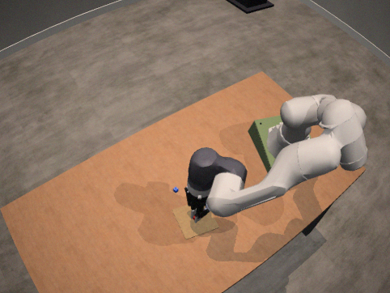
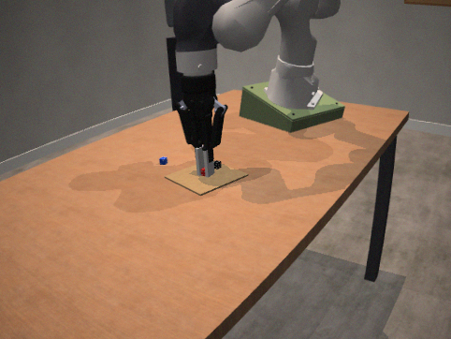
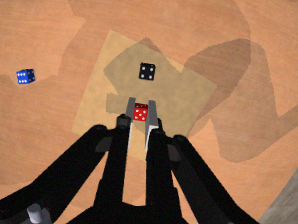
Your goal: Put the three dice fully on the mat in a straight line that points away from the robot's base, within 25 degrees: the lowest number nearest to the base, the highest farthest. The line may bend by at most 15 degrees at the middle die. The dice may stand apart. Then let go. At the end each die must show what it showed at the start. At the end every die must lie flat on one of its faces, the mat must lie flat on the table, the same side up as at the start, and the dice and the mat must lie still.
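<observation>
The red die lies 30 mm below my hand. From my hand the other things lie so: blue die (10 mm behind, 150 mm to the right, 30 mm below); then tan mat (40 mm below); then black die (50 mm behind, 30 mm below).
</observation>
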